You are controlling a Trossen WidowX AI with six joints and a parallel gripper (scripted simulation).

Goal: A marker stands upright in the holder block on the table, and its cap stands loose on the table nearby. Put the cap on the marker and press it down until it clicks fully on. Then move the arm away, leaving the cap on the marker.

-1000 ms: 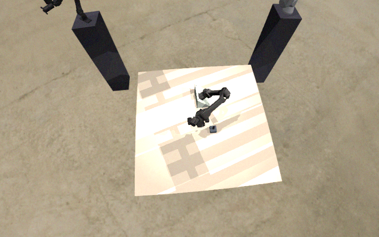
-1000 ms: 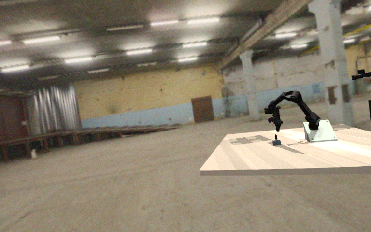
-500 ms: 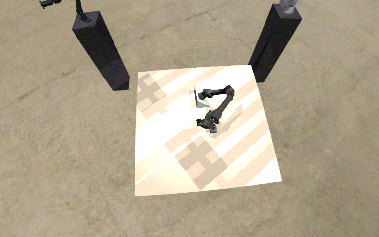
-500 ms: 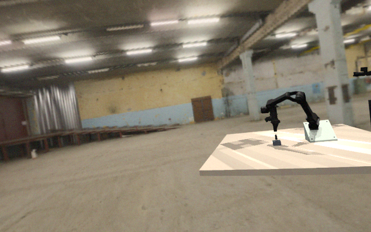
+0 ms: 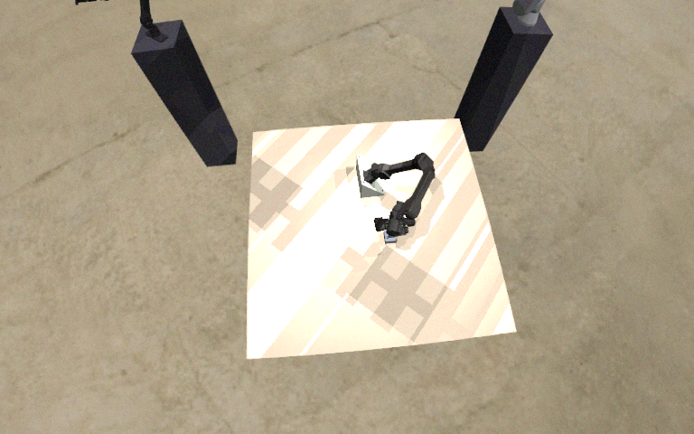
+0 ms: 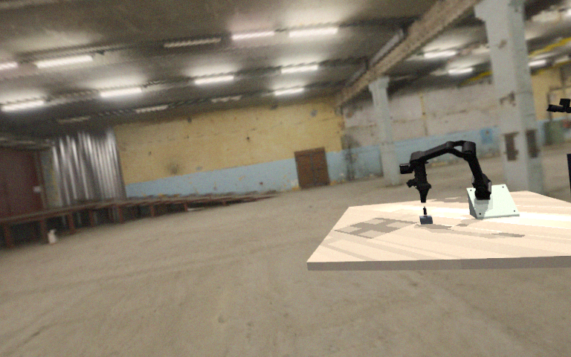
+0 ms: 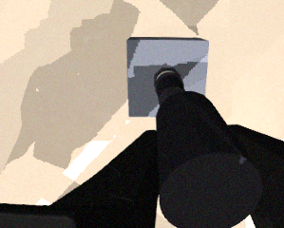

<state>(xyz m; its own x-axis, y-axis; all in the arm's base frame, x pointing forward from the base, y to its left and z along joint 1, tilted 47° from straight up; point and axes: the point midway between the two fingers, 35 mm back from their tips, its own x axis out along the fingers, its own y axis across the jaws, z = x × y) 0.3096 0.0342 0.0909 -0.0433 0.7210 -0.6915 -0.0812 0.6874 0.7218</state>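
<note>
Now: the holder block 110 mm below my gripper tip. From my gripper tip the other things lie so: marker cap (10 mm above).
</note>
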